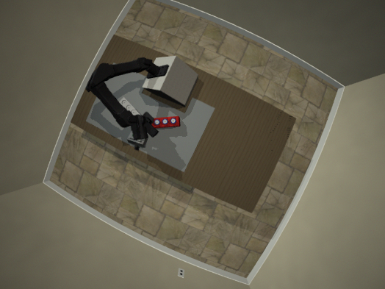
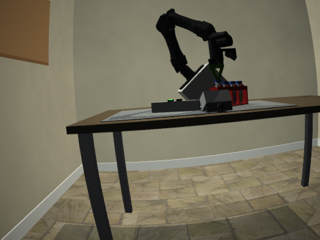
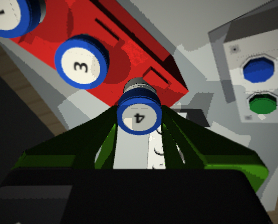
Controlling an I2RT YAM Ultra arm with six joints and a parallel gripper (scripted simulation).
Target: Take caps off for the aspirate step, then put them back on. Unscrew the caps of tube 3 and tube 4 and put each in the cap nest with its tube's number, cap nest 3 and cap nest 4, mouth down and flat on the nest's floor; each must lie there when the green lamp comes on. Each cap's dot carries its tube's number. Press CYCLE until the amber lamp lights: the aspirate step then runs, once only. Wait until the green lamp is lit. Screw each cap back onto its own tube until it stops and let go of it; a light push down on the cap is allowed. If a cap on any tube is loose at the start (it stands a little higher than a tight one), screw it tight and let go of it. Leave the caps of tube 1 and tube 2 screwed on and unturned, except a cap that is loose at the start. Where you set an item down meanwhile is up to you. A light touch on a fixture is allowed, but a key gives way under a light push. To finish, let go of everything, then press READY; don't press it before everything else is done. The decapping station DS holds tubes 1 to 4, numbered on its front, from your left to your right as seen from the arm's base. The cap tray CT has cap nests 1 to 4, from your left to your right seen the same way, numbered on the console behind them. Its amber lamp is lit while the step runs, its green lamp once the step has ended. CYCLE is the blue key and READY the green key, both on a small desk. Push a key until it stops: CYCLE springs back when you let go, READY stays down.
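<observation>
Right now the cap 3 is 2 cm behind my hand, 5 cm to the left of it and 2 cm below it. Round my hand: blue key: 11 cm ahead, 5 cm to the right, 7 cm below; cap 4: 1 cm below; cap 2: 4 cm behind, 10 cm to the left, 2 cm below.
</observation>
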